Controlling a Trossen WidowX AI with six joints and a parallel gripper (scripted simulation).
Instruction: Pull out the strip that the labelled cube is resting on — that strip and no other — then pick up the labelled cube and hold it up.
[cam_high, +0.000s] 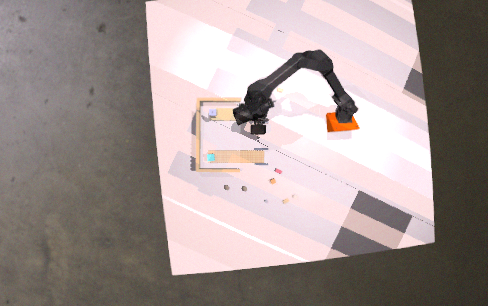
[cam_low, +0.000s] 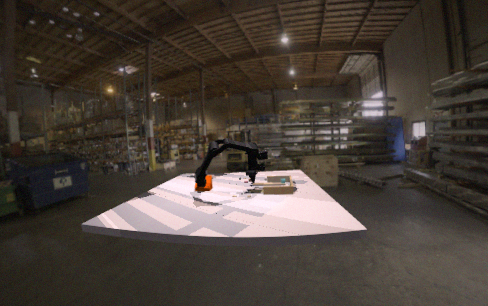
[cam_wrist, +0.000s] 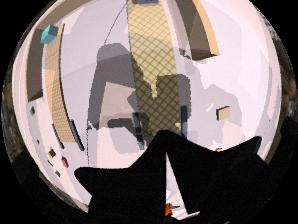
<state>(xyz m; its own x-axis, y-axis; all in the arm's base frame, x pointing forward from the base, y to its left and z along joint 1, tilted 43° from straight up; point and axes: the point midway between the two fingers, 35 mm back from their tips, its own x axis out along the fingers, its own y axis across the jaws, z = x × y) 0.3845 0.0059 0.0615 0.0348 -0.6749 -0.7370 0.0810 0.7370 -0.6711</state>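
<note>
My gripper tip is now 90 mm short of the checkered strip, 10 mm to the left of it and 60 mm above it.
</note>
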